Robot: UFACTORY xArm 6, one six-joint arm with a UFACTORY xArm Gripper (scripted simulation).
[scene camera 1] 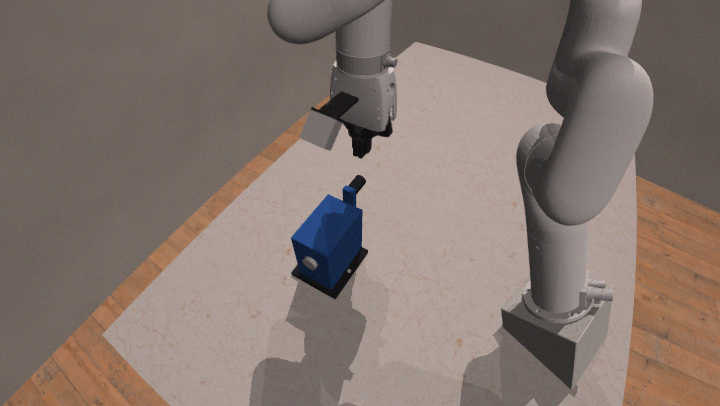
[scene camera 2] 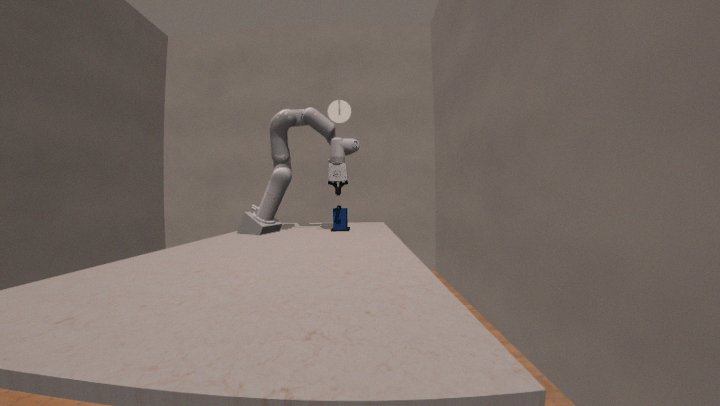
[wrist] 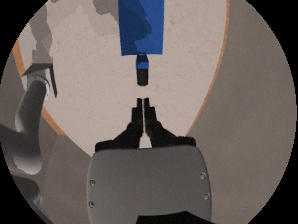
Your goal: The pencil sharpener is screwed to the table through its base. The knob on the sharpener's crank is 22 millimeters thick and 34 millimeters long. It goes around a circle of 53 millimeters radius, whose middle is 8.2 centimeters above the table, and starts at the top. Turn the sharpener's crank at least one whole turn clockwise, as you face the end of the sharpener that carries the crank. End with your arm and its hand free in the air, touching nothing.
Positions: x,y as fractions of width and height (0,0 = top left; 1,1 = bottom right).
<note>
In view: the gripper (scene camera 1: 0.50,0.38).
The gripper is seen too in the wrist view (wrist: 0.48,0.47).
</note>
